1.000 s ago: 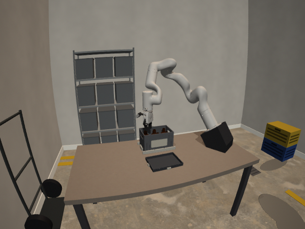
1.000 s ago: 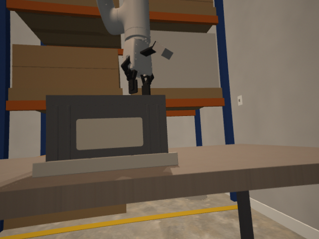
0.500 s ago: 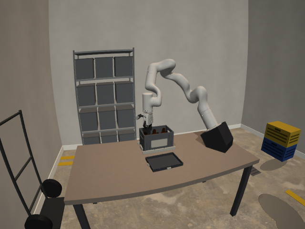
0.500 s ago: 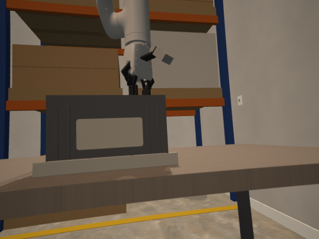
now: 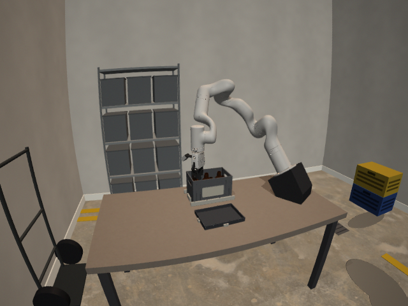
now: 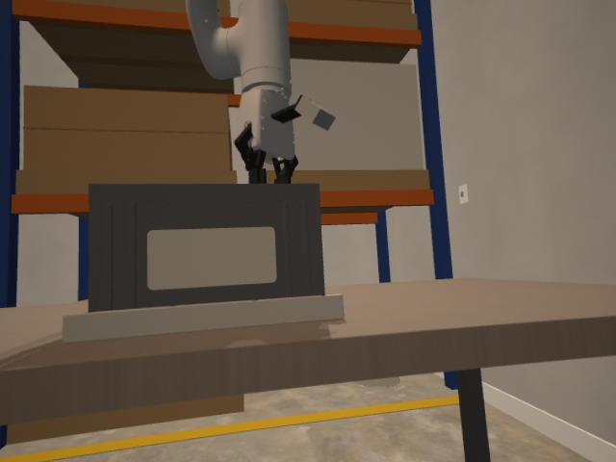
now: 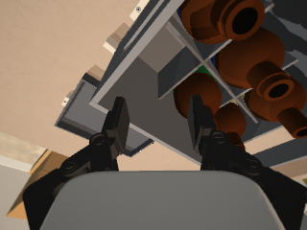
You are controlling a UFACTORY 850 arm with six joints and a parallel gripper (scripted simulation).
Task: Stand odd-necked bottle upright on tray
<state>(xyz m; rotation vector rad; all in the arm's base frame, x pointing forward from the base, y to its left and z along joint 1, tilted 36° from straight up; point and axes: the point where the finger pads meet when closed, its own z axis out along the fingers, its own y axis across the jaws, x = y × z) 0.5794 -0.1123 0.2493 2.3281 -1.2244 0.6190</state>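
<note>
Right now the dark grey crate is 120 mm below my hand, 100 mm behind it and 20 mm to the right of it. Round my hand: black tray: 250 mm to the left, 190 mm below; then bottle: 190 mm behind, 110 mm below, 40 mm to the right.
</note>
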